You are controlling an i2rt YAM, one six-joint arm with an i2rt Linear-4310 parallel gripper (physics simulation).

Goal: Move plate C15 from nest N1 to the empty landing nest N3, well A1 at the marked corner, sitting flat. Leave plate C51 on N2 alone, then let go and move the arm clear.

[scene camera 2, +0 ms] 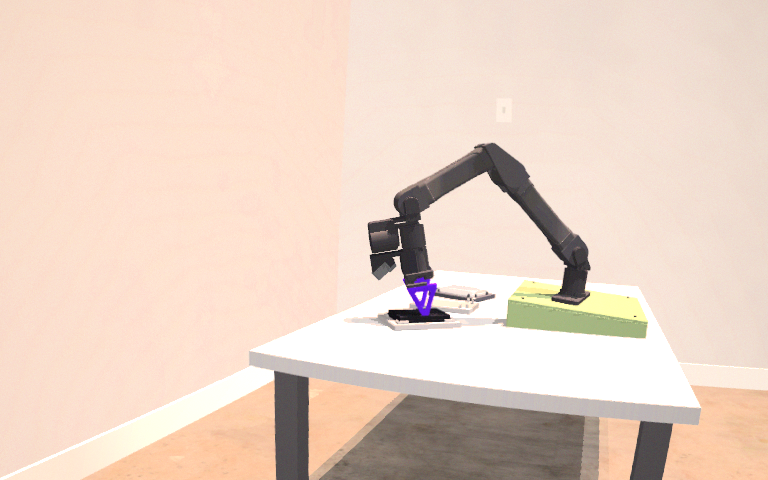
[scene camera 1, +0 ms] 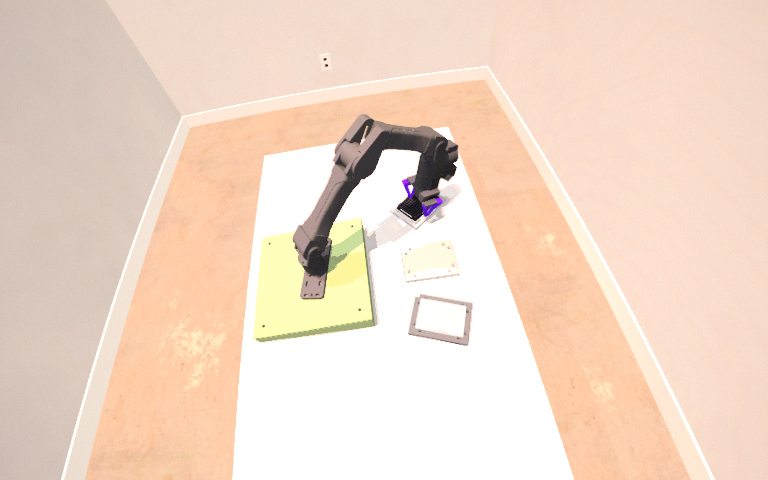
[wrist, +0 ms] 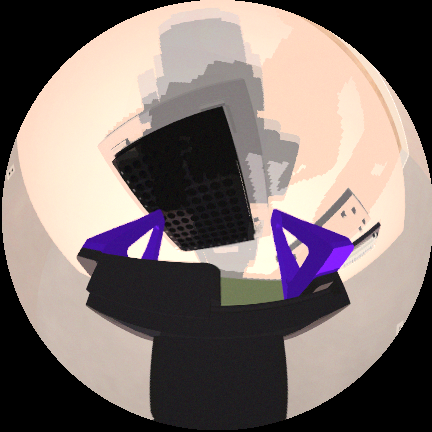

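Note:
A black well plate [scene camera 1: 408, 208] [scene camera 2: 400, 315] [wrist: 187, 175] lies on a pale nest [scene camera 1: 417, 224] [scene camera 2: 424, 325] [wrist: 232, 92] and looks level. My gripper [scene camera 1: 419, 204] [scene camera 2: 423, 312] [wrist: 217, 214] is open low at this plate. In the wrist view the left fingertip meets the plate's edge and the right one stands off the opposite edge; contact cannot be told. A pale nest with corner pegs [scene camera 1: 428, 260] [scene camera 2: 453, 306] [wrist: 336, 217] is empty. A white plate [scene camera 1: 441, 316] [scene camera 2: 461, 290] sits on a dark grey nest [scene camera 1: 414, 316] [scene camera 2: 487, 296]. Labels and the A1 mark are not readable.
The arm's base stands on a yellow-green block [scene camera 1: 283, 305] [scene camera 2: 577, 325] [wrist: 247, 291] beside the row of nests. The empty nest lies between the black plate's nest and the dark grey one. The white table [scene camera 1: 368, 407] [scene camera 2: 481, 362] has its edge just beyond the nests.

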